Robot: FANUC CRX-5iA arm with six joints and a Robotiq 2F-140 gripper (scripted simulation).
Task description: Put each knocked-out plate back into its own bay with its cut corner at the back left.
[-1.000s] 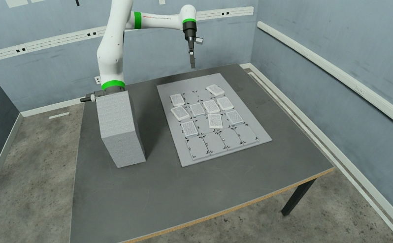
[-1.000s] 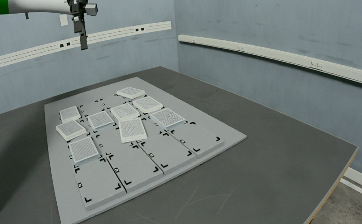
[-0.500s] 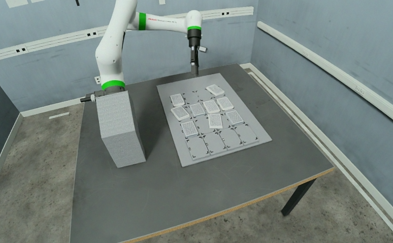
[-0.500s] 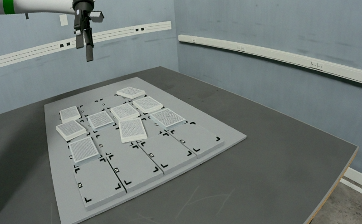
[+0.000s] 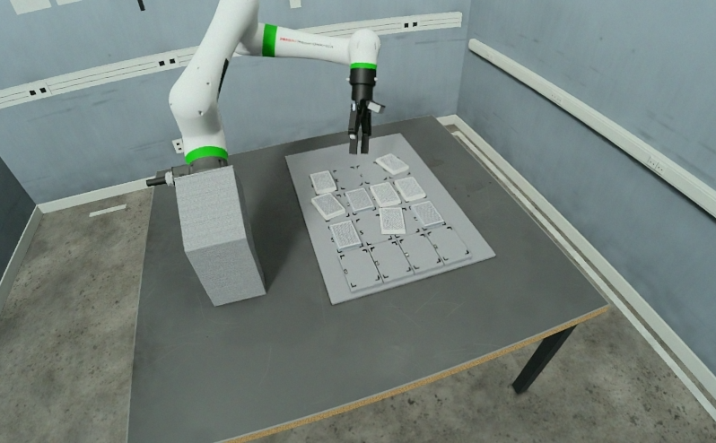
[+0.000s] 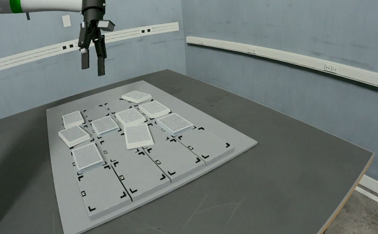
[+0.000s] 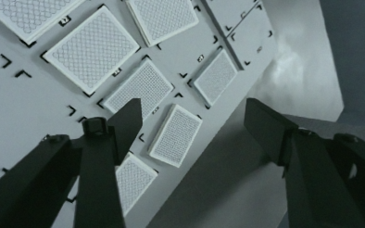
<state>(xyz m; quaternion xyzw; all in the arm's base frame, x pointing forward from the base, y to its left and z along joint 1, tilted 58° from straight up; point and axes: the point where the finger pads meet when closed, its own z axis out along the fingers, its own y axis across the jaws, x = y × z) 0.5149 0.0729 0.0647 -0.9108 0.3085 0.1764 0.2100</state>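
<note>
Now: hand 23 cm above the label 22, 6 cm past it and 2 cm to the left of it. The rest, counted from my hand: bay label 23 cm below, 19 cm to the right, 15 cm ahead; then 384-well plate 23 cm below, 18 cm to the right, 12 cm behind.
</note>
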